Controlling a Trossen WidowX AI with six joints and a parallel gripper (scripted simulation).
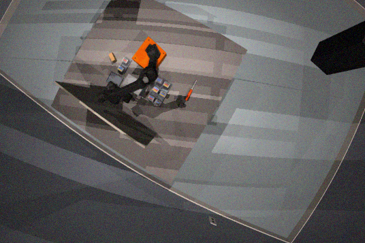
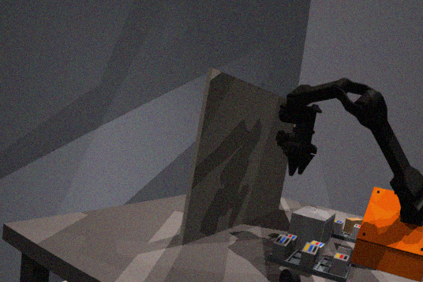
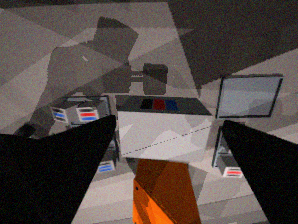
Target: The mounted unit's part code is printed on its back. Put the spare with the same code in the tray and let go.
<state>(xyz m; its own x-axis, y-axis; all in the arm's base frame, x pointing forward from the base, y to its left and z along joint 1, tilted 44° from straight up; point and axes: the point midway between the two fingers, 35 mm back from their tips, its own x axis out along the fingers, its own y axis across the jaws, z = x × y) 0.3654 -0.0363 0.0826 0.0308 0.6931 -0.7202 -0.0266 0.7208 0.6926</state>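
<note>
The mounted unit lies 15 cm below my gripper tip and 9 cm behind it. Round my gripper tip: upright panel: 15 cm ahead, 2 cm above; then small brown block: 31 cm to the right, 18 cm below, 17 cm behind; then small black cylinder: 38 cm to the left, 18 cm below, 16 cm behind.
</note>
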